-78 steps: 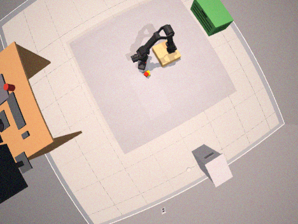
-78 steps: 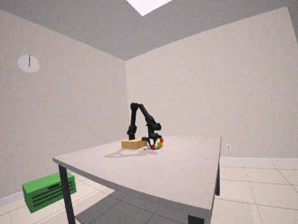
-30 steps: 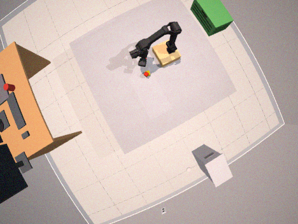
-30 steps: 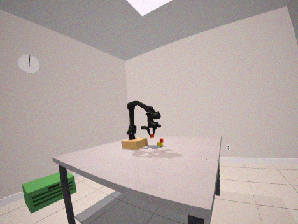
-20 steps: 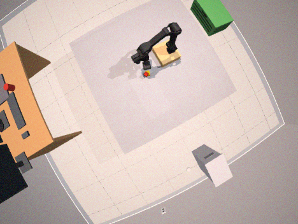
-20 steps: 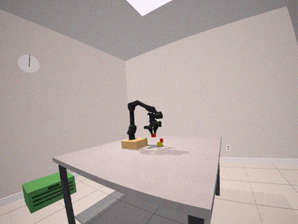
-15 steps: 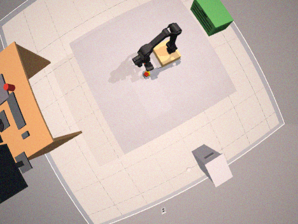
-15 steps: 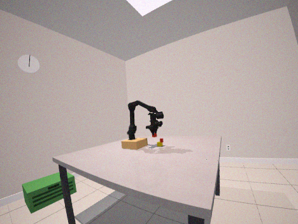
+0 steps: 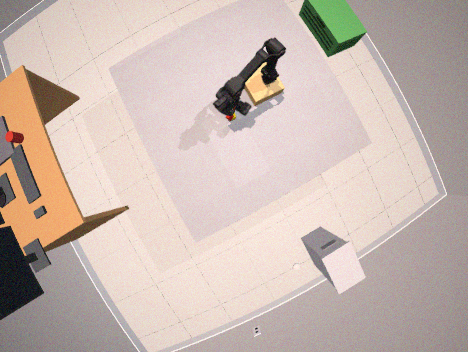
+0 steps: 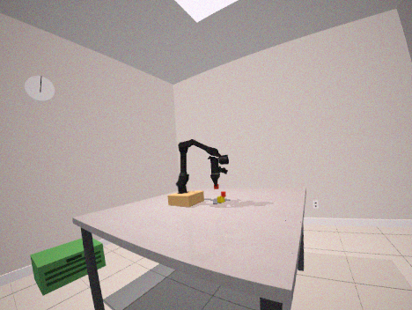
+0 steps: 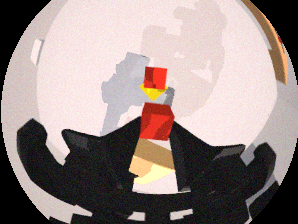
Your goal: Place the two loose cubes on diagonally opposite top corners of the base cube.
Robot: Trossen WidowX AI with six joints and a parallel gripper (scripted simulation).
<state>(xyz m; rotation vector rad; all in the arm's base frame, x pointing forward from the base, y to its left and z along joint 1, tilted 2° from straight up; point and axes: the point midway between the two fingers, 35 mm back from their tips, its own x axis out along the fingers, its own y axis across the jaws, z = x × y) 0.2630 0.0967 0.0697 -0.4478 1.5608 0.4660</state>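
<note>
The yellow cube lies 100 mm below my gripper tip, 20 mm to the left of it and 20 mm ahead of it.
</note>
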